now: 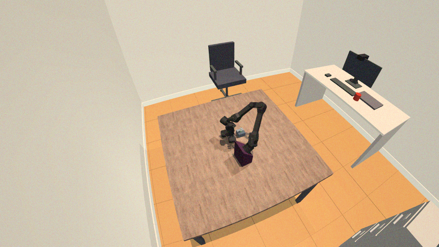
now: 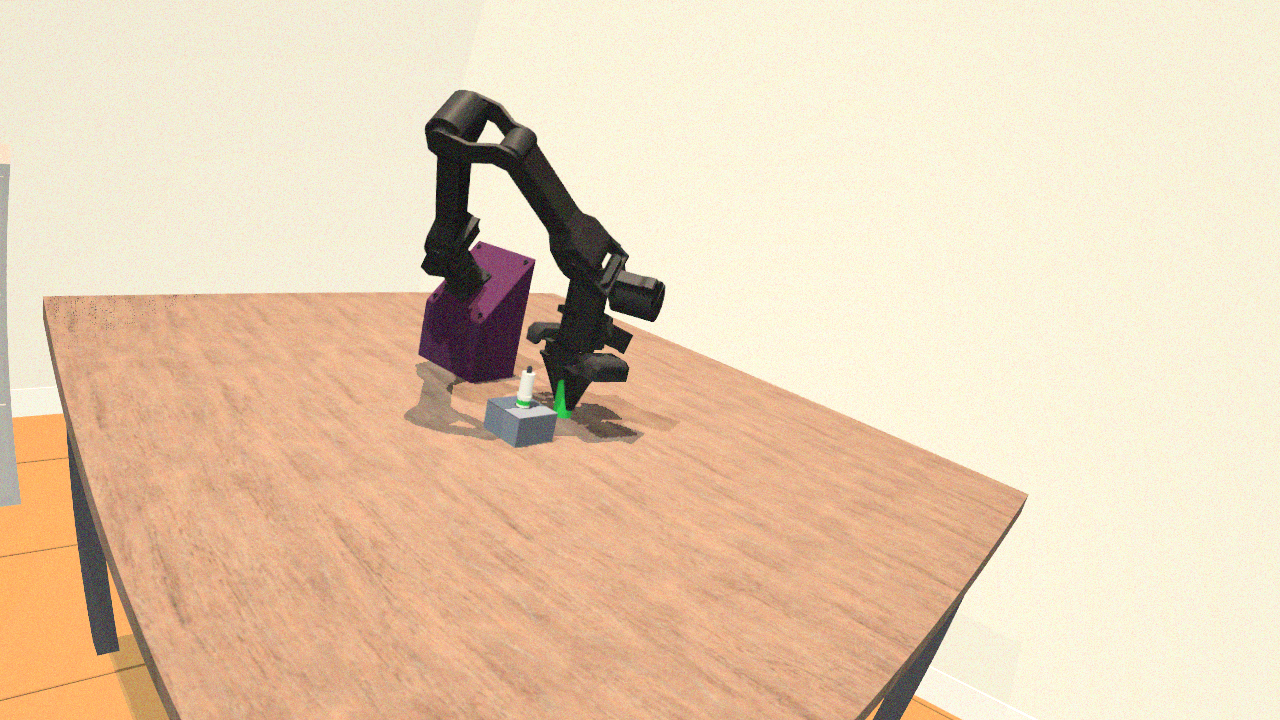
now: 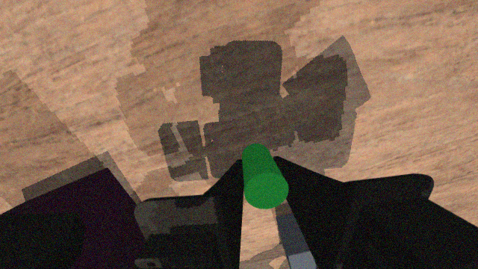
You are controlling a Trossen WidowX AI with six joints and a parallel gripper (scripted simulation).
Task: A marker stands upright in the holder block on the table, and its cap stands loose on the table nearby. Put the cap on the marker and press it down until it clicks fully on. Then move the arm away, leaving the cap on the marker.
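Now: gripper tip 120 mm to the left of the marker, 60 mm below it and 40 mm short of it. Round my gripper tip: grey holder block: 120 mm to the right, 40 mm ahead, 10 mm above; then green cap: 10 mm above.
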